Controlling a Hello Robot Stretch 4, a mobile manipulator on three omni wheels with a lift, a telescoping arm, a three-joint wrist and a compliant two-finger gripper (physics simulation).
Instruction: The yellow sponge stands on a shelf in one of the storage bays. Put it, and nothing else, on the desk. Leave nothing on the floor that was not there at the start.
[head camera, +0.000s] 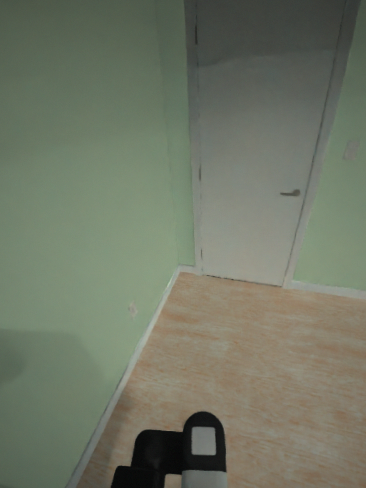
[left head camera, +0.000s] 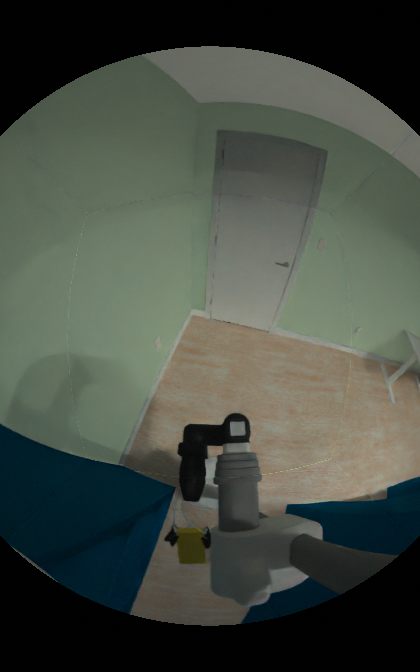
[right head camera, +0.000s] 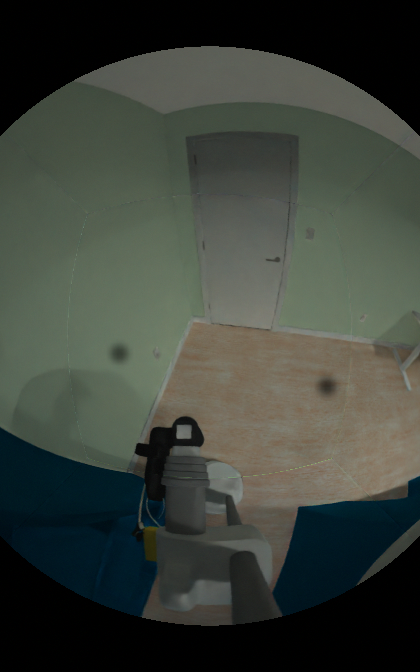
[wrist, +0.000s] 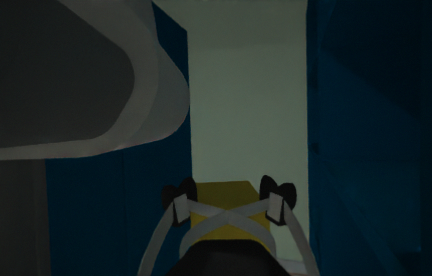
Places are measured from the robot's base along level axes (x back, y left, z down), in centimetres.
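Where they show: gripper, fingertip midpoint: (wrist: 227, 191).
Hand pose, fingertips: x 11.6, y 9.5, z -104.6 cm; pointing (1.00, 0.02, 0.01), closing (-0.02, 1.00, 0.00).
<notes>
After its pixels a point has its place.
The yellow sponge (left head camera: 191, 547) (right head camera: 150, 544) (wrist: 225, 192) {x 12.4, y 9.2, z -104.3 cm} is between the two black fingertips of my gripper (left head camera: 189, 536) (wrist: 227, 191) {x 11.6, y 9.5, z -104.6 cm}, which is shut on it. In the left head camera view it hangs in the air over a strip of floor between blue shelf units. In the right head camera view part of the sponge is hidden by the arm. The desk is not recognisable in these views; white legs of some furniture (left head camera: 389, 382) (right head camera: 404, 372) show at the right edge of both side head views.
Blue shelf units (left head camera: 95, 515) (right head camera: 65, 505) (wrist: 370, 125) {x 86.2, y 63.0, z -109.1 cm} stand on both sides of the arm at the bottom of the side head views. A green wall (head camera: 90, 200) {x -97.6, y 46.3, z -116.9 cm} runs along the left. A closed grey door (head camera: 250, 150) {x -173.1, y -36.3, z -117.8 cm} (left head camera: 255, 240) (right head camera: 242, 225) is ahead, across the wooden floor (head camera: 260, 370) {x -85.9, y -38.8, z 2.7 cm}.
</notes>
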